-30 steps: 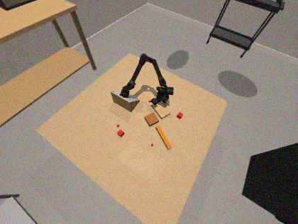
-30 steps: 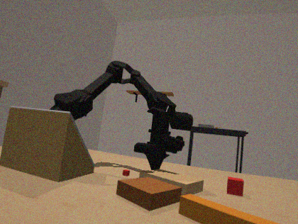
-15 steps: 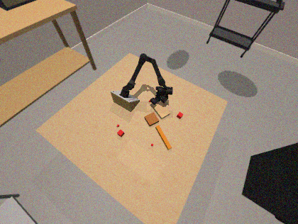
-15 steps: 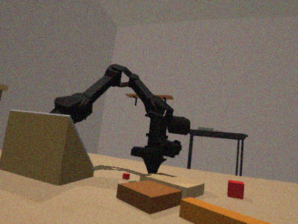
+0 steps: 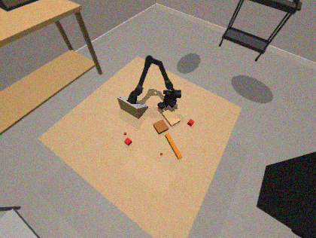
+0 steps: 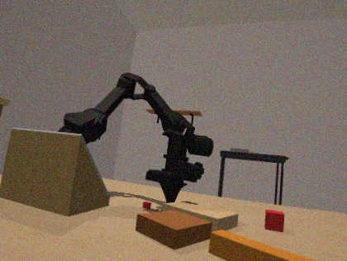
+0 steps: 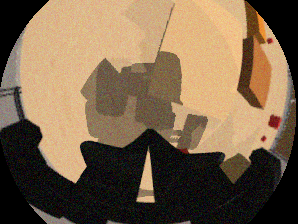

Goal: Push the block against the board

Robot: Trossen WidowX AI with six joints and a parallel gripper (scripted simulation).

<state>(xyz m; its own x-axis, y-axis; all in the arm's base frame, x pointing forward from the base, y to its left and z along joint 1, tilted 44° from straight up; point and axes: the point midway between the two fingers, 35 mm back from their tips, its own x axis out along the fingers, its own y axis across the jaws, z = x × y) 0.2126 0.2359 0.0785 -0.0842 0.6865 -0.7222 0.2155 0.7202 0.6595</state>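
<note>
Now: gripper tip 100 mm short of the pale flat slab, 70 mm to the left of it and 10 mm below it. The rest, counted from my gripper tip: brown square block (210 mm to the right, 90 mm ahead, 10 mm above); orange board (280 mm to the right, 270 mm ahead, 10 mm above).
</note>
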